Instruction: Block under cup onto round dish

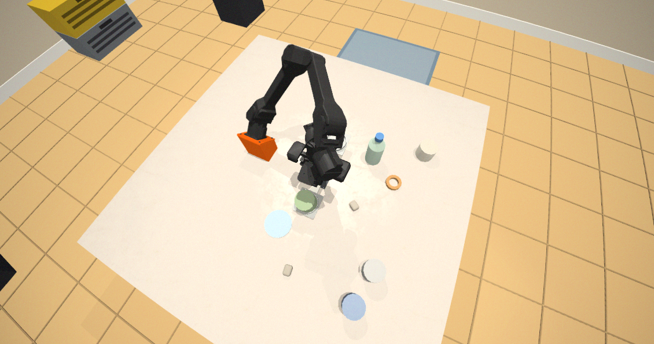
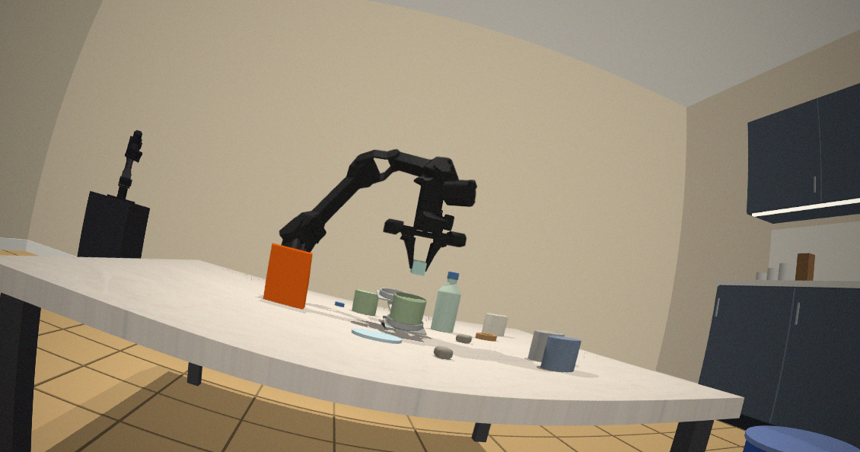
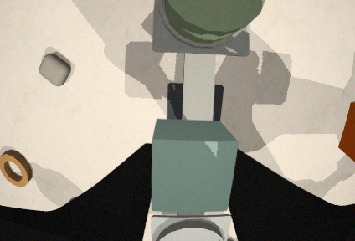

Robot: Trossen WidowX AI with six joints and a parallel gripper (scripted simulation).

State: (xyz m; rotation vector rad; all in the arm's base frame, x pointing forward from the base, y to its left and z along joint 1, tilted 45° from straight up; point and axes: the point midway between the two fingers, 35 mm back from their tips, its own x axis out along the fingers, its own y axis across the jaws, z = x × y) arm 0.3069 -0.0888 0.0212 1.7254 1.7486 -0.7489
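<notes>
My gripper tip is 8 cm past the round light-blue dish, 19 cm to the left of it and 15 cm above it. From my gripper tip the other things lie so: pale teal block: 1 cm above; then blue cylinder: 25 cm ahead, 29 cm to the right, 12 cm below; then green bottle: 13 cm ahead, 21 cm to the left, 4 cm below.
</notes>
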